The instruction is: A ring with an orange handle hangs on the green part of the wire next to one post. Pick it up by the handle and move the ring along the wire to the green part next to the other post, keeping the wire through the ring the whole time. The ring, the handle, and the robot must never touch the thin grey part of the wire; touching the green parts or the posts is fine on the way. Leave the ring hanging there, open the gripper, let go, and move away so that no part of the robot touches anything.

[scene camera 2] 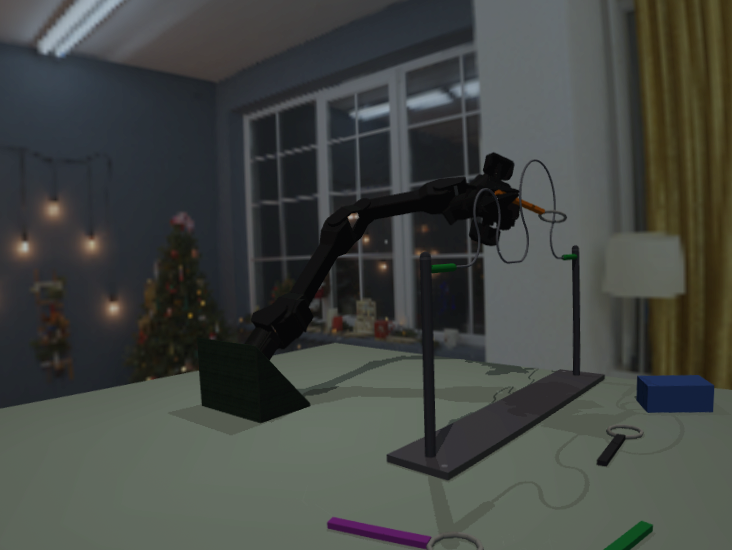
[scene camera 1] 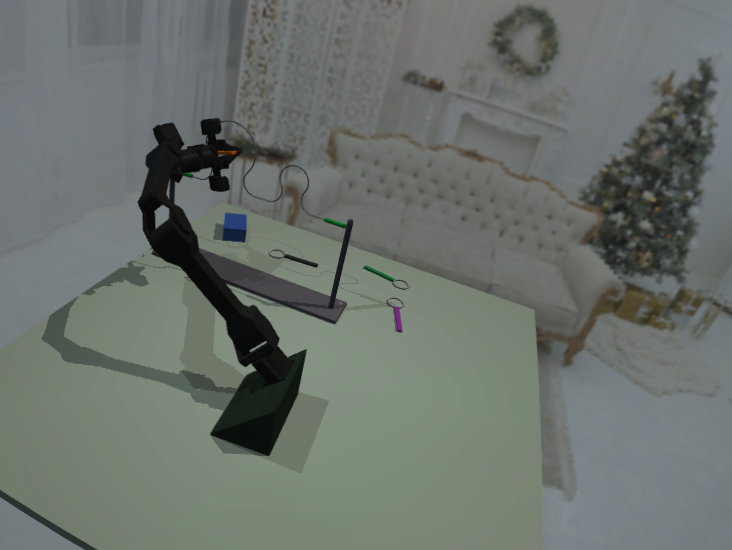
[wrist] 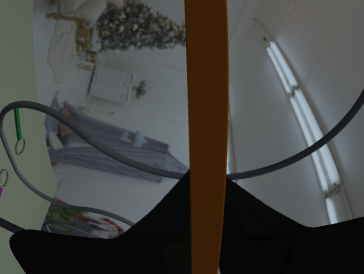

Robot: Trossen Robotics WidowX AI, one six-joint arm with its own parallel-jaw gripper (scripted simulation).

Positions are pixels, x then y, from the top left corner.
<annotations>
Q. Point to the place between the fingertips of my gripper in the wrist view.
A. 201, 178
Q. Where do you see a blue block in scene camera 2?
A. At 667, 393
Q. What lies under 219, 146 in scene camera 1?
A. My gripper.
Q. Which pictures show my gripper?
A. Scene camera 2, scene camera 1 and the wrist view: all of them.
</annotations>
